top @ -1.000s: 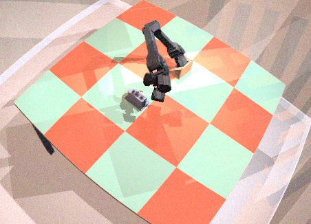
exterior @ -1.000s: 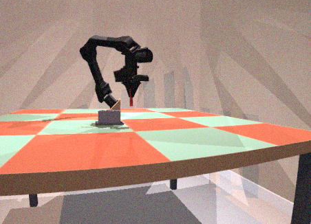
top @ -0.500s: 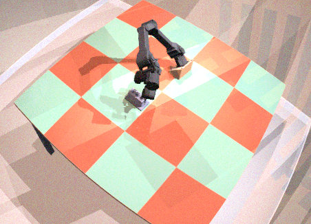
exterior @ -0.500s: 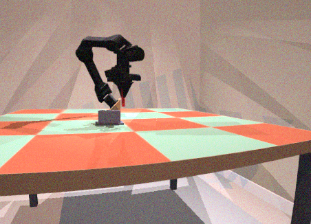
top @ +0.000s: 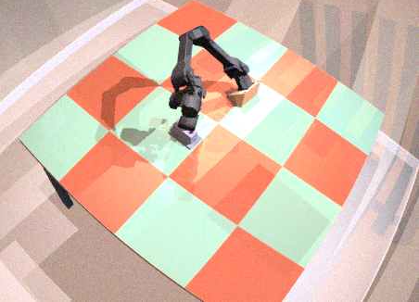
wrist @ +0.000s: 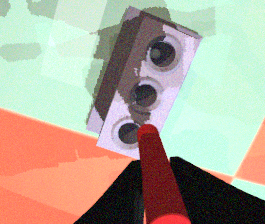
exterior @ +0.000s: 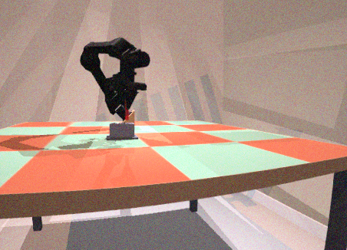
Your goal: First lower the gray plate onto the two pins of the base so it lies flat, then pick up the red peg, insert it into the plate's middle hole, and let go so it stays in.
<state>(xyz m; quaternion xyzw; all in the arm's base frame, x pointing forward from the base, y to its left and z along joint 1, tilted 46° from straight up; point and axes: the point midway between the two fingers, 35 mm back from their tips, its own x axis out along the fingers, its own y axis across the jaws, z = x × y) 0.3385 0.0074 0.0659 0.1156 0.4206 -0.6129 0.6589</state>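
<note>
The gray plate lies 1 cm ahead of my gripper tip, 2 cm to the right of it and 7 cm below it. The rest, counted from my gripper tip: red peg: right at my gripper tip; flat base: 1 cm ahead, 2 cm to the right, 10 cm below.
</note>
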